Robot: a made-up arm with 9 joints. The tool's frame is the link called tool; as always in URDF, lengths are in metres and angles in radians. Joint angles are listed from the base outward.
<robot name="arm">
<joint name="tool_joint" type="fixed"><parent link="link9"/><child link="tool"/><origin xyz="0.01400 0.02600 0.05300" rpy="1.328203 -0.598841 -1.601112"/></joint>
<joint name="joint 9" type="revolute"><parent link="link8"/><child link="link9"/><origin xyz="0.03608 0.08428 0.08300" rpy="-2.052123 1.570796 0.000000"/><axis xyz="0 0 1"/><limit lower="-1.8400" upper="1.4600"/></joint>
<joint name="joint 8" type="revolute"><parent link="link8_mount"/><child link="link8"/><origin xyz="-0.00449 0.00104 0.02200" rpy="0.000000 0.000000 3.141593"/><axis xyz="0 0 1"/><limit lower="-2.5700" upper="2.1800"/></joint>
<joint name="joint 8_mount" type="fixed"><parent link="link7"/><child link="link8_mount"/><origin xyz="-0.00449 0.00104 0.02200"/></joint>
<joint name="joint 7" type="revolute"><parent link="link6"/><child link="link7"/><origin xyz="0.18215 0.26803 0.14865" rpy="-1.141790 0.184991 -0.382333"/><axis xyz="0 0 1"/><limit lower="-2.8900" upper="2.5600"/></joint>
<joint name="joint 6" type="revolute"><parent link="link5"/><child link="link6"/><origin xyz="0.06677 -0.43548 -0.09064" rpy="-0.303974 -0.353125 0.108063"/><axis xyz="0 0 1"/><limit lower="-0.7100" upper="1.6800"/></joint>
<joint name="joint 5" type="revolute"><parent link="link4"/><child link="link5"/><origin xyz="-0.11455 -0.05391 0.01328" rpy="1.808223 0.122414 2.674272"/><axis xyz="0 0 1"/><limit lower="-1.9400" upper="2.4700"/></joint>
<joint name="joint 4" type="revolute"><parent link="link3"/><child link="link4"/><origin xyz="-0.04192 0.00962 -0.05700" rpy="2.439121 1.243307 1.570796"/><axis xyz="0 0 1"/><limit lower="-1.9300" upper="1.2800"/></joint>
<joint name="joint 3" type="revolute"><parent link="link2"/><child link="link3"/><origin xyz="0.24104 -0.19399 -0.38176" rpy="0.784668 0.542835 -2.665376"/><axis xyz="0 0 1"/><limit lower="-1.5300" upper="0.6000"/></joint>
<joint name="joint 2" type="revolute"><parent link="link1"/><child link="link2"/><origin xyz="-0.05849 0.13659 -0.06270" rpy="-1.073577 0.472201 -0.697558"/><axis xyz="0 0 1"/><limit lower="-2.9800" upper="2.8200"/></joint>
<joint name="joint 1" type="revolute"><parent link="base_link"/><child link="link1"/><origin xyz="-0.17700 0.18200 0.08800" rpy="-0.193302 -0.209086 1.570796"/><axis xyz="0 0 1"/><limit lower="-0.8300" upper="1.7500"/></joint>
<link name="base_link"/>
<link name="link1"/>
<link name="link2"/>
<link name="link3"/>
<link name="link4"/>
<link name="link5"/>
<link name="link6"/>
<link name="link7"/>
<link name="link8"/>
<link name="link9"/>
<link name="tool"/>
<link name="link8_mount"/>
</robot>
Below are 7 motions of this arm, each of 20 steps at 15 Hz.
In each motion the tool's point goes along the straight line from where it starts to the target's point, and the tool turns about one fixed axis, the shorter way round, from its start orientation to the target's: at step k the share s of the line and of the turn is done. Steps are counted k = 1, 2, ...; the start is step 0. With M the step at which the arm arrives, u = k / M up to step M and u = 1 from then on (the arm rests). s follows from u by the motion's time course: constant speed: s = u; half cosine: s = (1 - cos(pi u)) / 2; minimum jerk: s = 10 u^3 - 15 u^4 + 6 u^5.
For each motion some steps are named. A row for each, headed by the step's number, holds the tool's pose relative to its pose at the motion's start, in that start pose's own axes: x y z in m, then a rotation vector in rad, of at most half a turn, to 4 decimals.
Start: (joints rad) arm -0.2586 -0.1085 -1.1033 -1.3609 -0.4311 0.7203 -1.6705 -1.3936 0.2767
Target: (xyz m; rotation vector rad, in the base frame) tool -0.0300 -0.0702 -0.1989 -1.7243 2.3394 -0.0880
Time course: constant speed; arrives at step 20
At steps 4, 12, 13, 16, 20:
4: 0.0002 -0.0167 0.0003 -0.0338 -0.0054 -0.2246
12: 0.0006 -0.0502 0.0009 -0.1014 -0.0161 -0.6739
13: 0.0007 -0.0544 0.0010 -0.1098 -0.0175 -0.7301
16: 0.0008 -0.0669 0.0012 -0.1352 -0.0215 -0.8985
20: 0.0010 -0.0836 0.0016 -0.1690 -0.0269 -1.1232

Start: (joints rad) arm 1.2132 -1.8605 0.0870 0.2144 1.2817 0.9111 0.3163 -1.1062 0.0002
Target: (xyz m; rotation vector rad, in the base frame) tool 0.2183 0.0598 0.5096 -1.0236 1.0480 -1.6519
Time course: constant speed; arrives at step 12
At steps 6, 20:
6: -0.0041 -0.0295 0.0766 -0.1241 -0.2621 0.3468
20: -0.0082 -0.0590 0.1533 -0.2483 -0.5243 0.6936

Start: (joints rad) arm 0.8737 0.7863 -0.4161 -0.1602 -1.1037 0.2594 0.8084 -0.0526 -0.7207
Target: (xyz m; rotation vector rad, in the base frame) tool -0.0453 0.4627 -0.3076 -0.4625 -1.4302 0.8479
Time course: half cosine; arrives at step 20
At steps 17, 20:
17: -0.1424 0.0347 -0.1175 -0.7531 -0.0086 0.6323
20: -0.1506 0.0367 -0.1242 -0.7965 -0.0091 0.6687

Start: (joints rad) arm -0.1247 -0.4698 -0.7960 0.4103 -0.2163 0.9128 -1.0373 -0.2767 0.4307
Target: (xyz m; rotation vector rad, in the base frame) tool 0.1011 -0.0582 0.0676 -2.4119 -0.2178 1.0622
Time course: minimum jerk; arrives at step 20
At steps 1, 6, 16, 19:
1: -0.0002 0.0001 -0.0002 0.0009 -0.0021 -0.0004
6: -0.0342 0.0165 -0.0264 0.1230 -0.2939 -0.0625
16: -0.1974 0.0953 -0.1524 0.7108 -1.6978 -0.3610
19: -0.2093 0.1010 -0.1615 0.7536 -1.8001 -0.3828

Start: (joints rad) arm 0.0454 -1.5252 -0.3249 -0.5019 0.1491 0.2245 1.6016 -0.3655 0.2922
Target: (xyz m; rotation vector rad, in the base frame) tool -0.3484 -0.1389 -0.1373 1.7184 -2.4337 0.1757
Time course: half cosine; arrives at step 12
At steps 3, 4, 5, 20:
3: 0.0110 0.0180 -0.0154 -0.1058 -0.0135 -0.1159
4: 0.0187 0.0308 -0.0263 -0.1807 -0.0231 -0.1979
5: 0.0277 0.0457 -0.0390 -0.2678 -0.0343 -0.2933
20: 0.0748 0.1232 -0.1054 -0.7227 -0.0925 -0.7915

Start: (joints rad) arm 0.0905 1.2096 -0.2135 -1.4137 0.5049 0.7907 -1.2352 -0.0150 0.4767
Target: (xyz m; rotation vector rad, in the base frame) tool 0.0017 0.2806 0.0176 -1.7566 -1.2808 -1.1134
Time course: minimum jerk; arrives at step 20
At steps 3, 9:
3: 0.0021 -0.0040 -0.0093 -0.0425 0.0318 0.0172
9: 0.0317 -0.0608 -0.1428 -0.6491 0.4864 0.2627

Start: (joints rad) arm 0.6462 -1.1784 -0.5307 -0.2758 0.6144 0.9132 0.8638 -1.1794 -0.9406
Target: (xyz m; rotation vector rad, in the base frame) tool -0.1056 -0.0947 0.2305 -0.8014 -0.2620 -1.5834
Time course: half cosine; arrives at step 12
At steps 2, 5, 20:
2: -0.0113 0.0130 -0.0080 0.1034 0.0511 0.0078
5: -0.0625 0.0721 -0.0441 0.5721 0.2826 0.0433
20: -0.1686 0.1947 -0.1190 1.5437 0.7625 0.1170

